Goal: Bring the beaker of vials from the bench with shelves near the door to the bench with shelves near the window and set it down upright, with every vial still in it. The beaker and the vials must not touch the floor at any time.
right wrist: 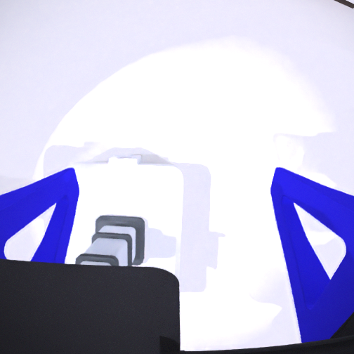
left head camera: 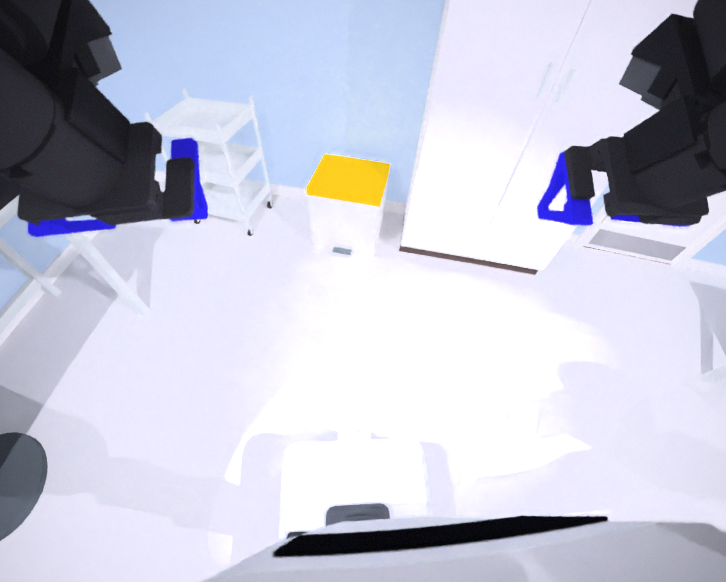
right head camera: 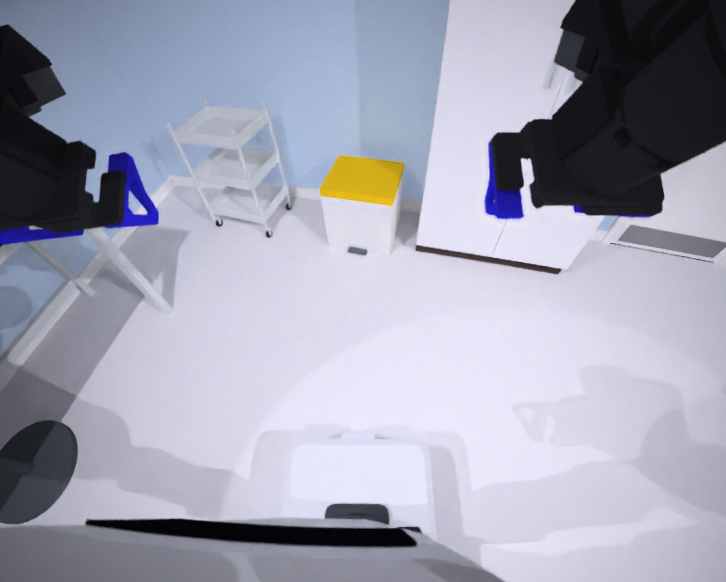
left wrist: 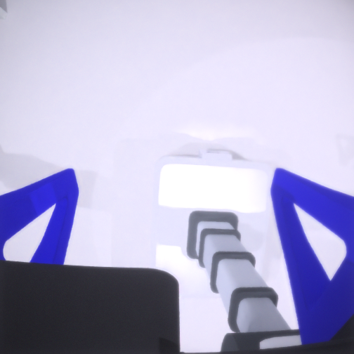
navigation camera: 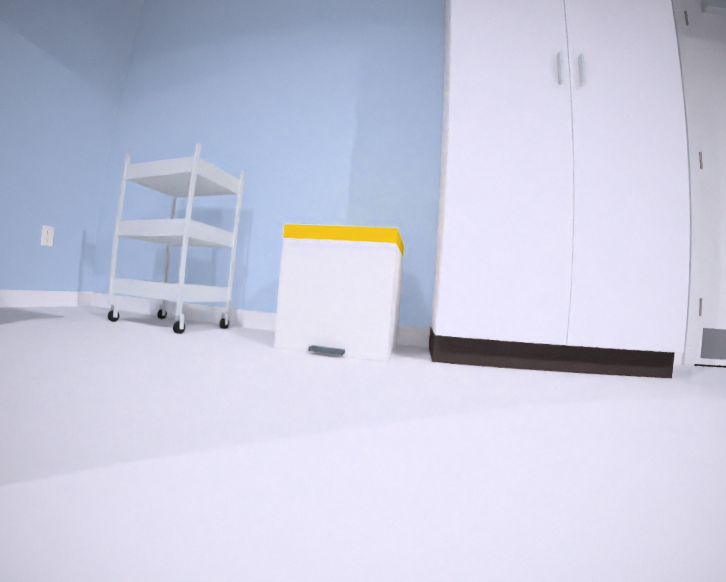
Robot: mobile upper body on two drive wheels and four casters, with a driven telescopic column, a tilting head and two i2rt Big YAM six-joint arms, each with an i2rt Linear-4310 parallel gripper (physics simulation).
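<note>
The beaker of vials does not show in these views. Neither bench top shows; white legs (left head camera: 112, 269) (right head camera: 130, 269) of a table or bench stand at the left in both head views, and I cannot tell which bench they belong to. My left gripper (left head camera: 187, 178) (right head camera: 124, 190) (left wrist: 174, 179) is open and empty, held high over the floor. My right gripper (left head camera: 572, 187) (right head camera: 506, 175) (right wrist: 174, 178) is open and empty, at a similar height. In both wrist views, part of my own base shows below the fingers.
A white three-tier cart (left head camera: 233, 200) (right head camera: 245, 212) (navigation camera: 184, 227) stands by the blue wall. Beside it are a yellow-lidded bin (left head camera: 348, 178) (right head camera: 361, 180) (navigation camera: 336, 297) and a tall white cupboard (left head camera: 460, 151) (right head camera: 463, 181) (navigation camera: 509, 181). A dark round disc (left head camera: 18, 485) (right head camera: 39, 472) is at lower left.
</note>
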